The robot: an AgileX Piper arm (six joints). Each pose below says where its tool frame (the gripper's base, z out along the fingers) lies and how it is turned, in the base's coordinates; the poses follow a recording.
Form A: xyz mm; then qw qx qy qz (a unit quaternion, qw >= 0).
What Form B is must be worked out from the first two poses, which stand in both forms.
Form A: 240, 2, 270, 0.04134, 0.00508, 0.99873, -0.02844
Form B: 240, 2, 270, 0.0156, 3.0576, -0.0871
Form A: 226, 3, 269, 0.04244, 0.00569, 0.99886, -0.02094
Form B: 226, 3, 269, 0.0174, 3.0560, -0.0641
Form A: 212, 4, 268, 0.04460, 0.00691, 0.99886, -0.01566
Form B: 212, 4, 268, 0.0211, 3.0519, -0.0478
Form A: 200, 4, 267, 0.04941, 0.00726, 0.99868, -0.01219
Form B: 200, 4, 267, 0.0221, 3.0424, -0.0371
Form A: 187, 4, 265, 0.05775, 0.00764, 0.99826, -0.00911
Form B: 187, 4, 265, 0.0232, 3.0258, -0.0276
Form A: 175, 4, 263, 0.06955, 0.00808, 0.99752, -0.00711
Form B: 175, 4, 263, 0.0243, 3.0022, -0.0214
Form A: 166, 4, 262, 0.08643, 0.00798, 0.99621, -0.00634
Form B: 166, 4, 262, 0.0238, 2.9684, -0.0189
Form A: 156, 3, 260, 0.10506, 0.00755, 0.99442, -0.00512
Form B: 156, 3, 260, 0.0223, 2.9310, -0.0151
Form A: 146, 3, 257, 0.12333, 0.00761, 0.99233, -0.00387
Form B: 146, 3, 257, 0.0222, 2.8942, -0.0113
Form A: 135, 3, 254, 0.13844, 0.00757, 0.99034, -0.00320
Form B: 135, 3, 254, 0.0219, 2.8637, -0.0093
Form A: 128, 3, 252, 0.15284, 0.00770, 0.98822, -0.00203
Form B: 128, 3, 252, 0.0221, 2.8346, -0.0058
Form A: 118, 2, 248, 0.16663, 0.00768, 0.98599, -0.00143
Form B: 118, 2, 248, 0.0219, 2.8067, -0.0041
